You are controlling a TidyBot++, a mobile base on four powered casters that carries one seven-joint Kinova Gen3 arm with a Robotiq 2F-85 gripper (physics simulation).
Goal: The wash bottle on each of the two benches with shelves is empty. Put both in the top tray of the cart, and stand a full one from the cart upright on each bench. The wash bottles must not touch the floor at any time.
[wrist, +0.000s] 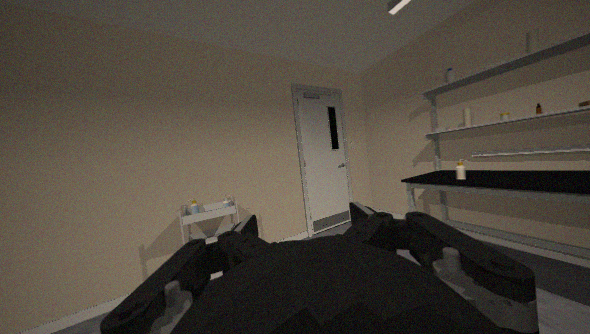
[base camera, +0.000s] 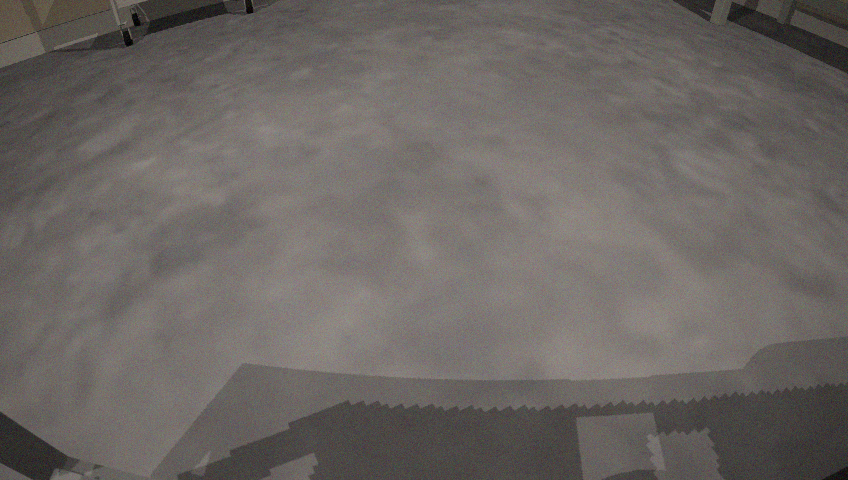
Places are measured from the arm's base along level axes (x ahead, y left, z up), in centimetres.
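Pixels of known places: gripper, fingertip midpoint: (wrist: 303, 218).
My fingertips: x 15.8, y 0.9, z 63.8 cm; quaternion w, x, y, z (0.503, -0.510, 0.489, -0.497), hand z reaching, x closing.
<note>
Ahead of a thing's pixels: the offset from my fingertips to its top centre. Level surfaces: height alone.
My gripper (wrist: 303, 218) is open and empty in the wrist view, far from the bottles. A white cart (wrist: 210, 215) stands by the wall at the left of the wrist view; its legs and black casters show at the top left of the base camera view. On its top tray are a bottle with a yellow top and bluish contents {dx +143.7, dy +107.3, dz -19.9 cm} (wrist: 194, 207) at the left and another small bottle {dx +142.2, dy +73.5, dz -19.9 cm} (wrist: 226, 203) at the right. A whitish wash bottle with a yellow cap {dx +135.4, dy -136.5, dz -9.9 cm} (wrist: 460, 171) stands upright near the left end of a black-topped bench {dz -27.3 cm} (wrist: 525, 180) with shelves. The second bench cannot be identified.
A closed door (wrist: 322, 165) stands between cart and bench. Shelves (wrist: 505, 124) above the bench hold several small containers. A light leg (base camera: 720, 11) shows at the top right of the base camera view. Shadows lie on the floor {dz -103.5 cm} (base camera: 416, 208) at the bottom.
</note>
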